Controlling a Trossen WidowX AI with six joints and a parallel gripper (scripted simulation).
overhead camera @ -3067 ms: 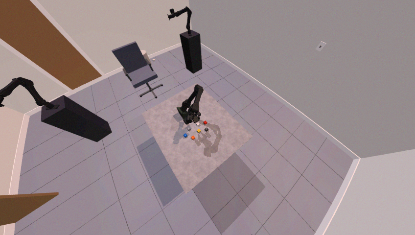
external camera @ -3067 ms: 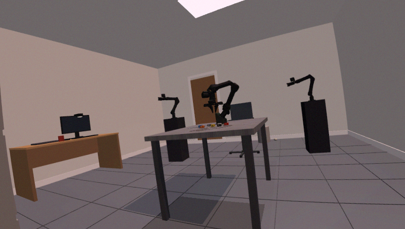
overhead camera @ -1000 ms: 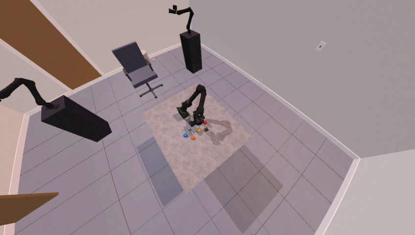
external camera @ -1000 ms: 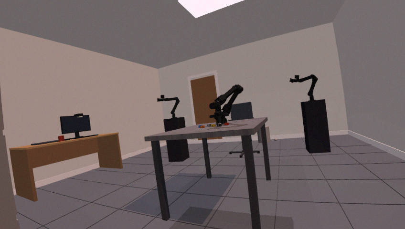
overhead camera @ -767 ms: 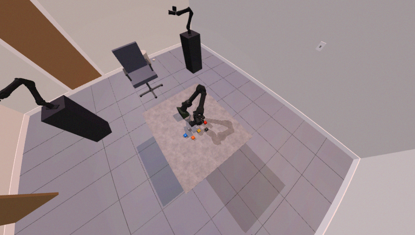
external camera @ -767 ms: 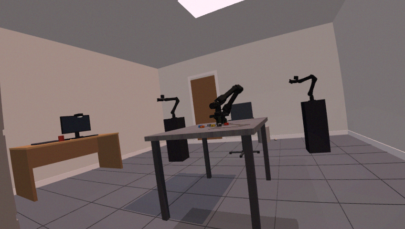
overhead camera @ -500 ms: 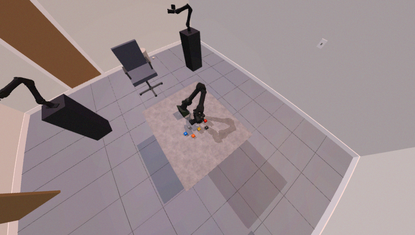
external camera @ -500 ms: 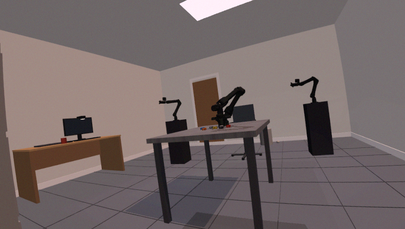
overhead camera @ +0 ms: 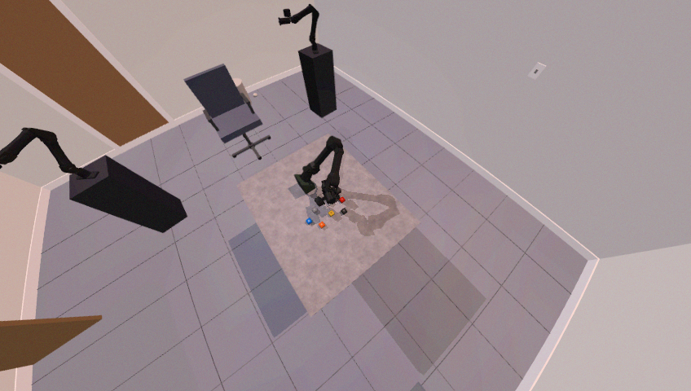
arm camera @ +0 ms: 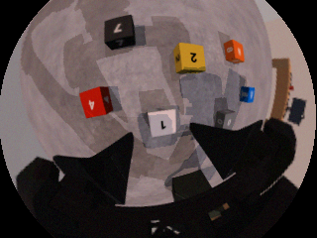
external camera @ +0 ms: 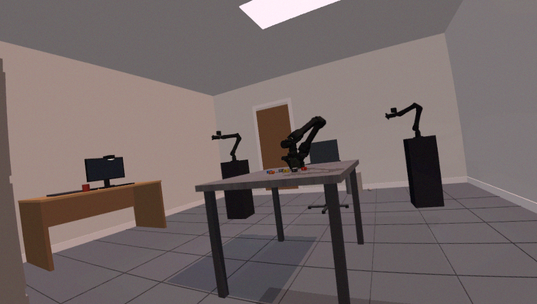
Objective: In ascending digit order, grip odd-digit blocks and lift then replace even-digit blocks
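Now: gripper tip 80 mm short of the yellow block and 50 mm to the left of it. Also, from my gripper tip: red block: 60 mm ahead, 70 mm to the left; then orange block: 110 mm ahead, 150 mm to the right; then dark grey block: 130 mm ahead, 30 mm to the left.
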